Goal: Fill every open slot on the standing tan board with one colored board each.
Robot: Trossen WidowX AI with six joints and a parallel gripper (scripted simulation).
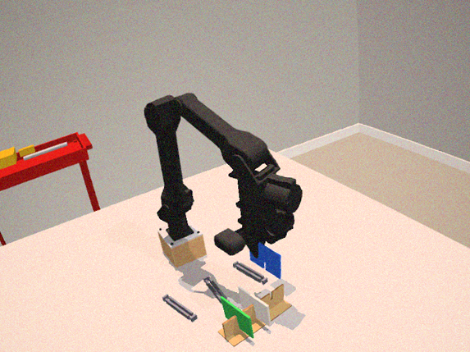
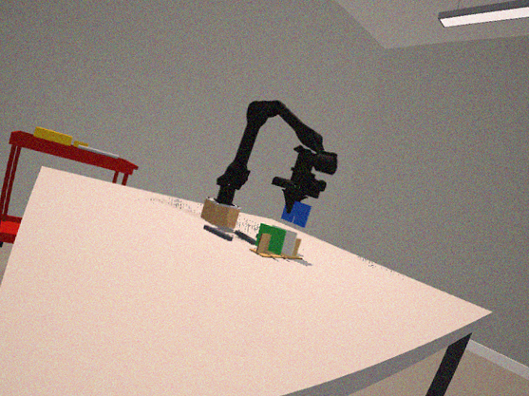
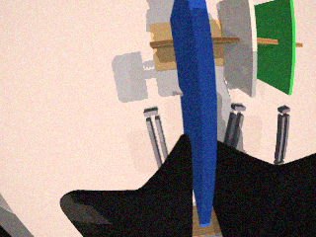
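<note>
The white board is 70 mm ahead of my gripper tip, 60 mm to the right of it and 80 mm below it. The rest, counted from my gripper tip: green board 80 mm ahead, 110 mm to the right, 80 mm below; tan board 70 mm ahead, 60 mm to the right, 100 mm below; blue board 30 mm ahead.
</note>
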